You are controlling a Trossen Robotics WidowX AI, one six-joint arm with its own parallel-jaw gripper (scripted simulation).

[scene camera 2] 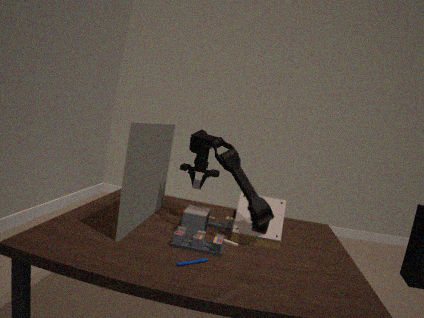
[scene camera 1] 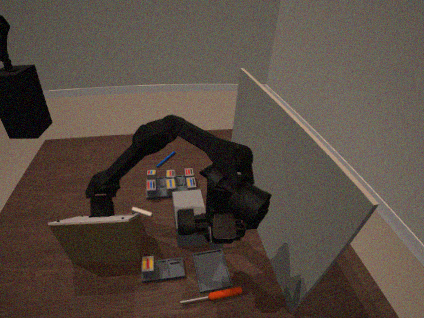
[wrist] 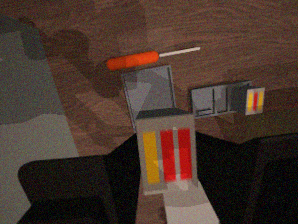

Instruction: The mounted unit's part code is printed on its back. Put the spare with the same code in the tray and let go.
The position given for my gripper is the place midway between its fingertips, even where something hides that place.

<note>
My gripper (scene camera 1: 215, 239) carries a grey spare. Further things: an orange screwdriver (wrist: 152, 56) and a grey holder (wrist: 213, 100).
My gripper also shows in the wrist view (wrist: 160, 135).
</note>
